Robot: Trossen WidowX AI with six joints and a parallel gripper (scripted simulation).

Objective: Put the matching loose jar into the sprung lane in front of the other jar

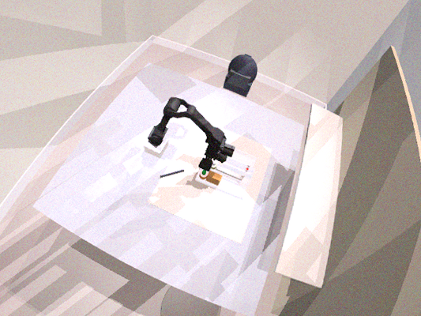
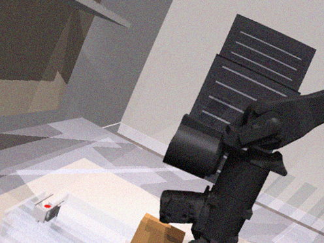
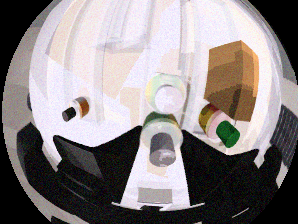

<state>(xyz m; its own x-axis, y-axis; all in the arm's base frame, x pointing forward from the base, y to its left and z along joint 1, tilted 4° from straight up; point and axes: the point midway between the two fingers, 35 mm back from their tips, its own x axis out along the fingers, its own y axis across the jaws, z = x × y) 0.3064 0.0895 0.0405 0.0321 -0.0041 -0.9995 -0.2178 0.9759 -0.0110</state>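
My gripper tip is 8 cm short of the brown box, 6 cm to the left of it and 1 cm above it. Also, from my gripper tip: thin dark rod 17 cm to the right, 12 cm behind, 4 cm below; sprung lane 14 cm ahead, 6 cm to the left, 3 cm below.
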